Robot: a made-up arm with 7 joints.
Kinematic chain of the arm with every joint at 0, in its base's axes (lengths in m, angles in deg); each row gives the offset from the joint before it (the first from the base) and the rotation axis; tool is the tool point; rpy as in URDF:
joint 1: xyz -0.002 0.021 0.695 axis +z
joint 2: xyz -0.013 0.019 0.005 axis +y
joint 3: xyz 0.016 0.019 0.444 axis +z
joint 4: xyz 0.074 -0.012 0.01 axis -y
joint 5: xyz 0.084 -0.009 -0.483 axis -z
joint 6: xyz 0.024 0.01 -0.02 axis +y
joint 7: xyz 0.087 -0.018 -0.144 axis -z
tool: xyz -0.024 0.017 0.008 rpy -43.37 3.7 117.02
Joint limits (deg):
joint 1: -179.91..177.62
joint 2: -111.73..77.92
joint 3: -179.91..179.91
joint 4: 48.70..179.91
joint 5: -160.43..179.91
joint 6: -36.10..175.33
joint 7: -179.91..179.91
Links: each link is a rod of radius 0.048 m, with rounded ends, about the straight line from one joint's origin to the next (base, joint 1, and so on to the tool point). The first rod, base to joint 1, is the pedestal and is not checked.
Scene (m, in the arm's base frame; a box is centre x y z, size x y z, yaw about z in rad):
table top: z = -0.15
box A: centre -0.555 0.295 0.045 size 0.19 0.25 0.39 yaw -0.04
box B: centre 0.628 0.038 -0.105 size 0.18 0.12 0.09 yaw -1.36
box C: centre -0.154 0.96 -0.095 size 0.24 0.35 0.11 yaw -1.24
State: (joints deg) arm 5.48 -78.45 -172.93 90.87 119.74 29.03 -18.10
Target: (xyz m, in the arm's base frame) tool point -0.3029 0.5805 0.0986
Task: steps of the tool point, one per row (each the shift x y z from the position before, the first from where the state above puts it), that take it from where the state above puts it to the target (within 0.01 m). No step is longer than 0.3 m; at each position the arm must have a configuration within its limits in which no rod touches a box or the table.
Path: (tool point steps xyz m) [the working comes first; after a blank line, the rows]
Joints at the target: -53.06 -78.63 -179.91 86.92 118.29 16.46 -16.31
Straight joint move there: touches box A.

1: -0.0984 0.2014 0.1118
2: -0.0169 0.2280 0.1298
3: 0.0693 0.2219 0.1418
4: 0.1296 0.0423 -0.1535
5: 0.1468 -0.0011 -0.1361
6: 0.1506 -0.0459 -0.1130

